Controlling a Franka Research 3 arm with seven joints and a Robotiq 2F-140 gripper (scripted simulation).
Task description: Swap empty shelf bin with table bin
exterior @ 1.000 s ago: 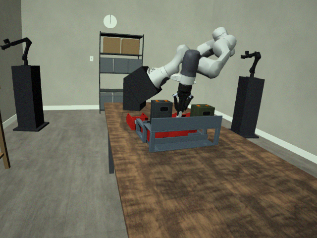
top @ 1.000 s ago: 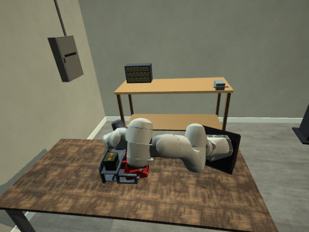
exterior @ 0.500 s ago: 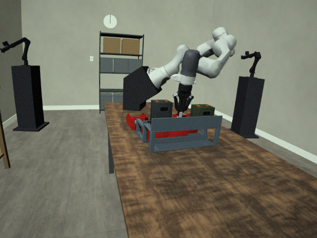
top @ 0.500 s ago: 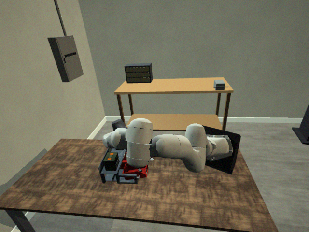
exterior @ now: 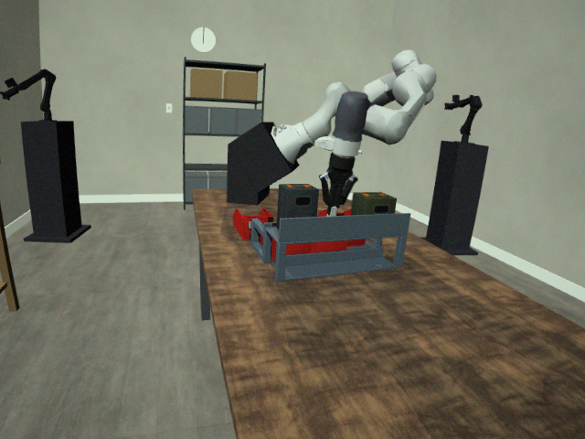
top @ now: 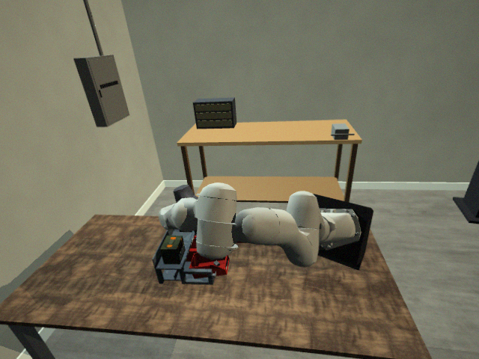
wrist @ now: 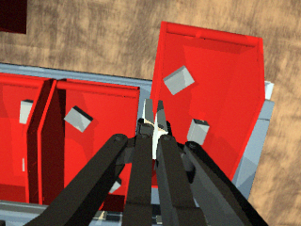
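Right now the grey shelf floor is 11 cm ahead of my hand, 9 cm below it and 4 cm to the right of it. Also, from my hand: olive box (14 cm ahead, 8 cm to the left, 5 cm above); then dark grey box (19 cm ahead, 14 cm to the right, 6 cm above); then shelf back board (24 cm ahead, 3 cm above, 1 cm to the right).
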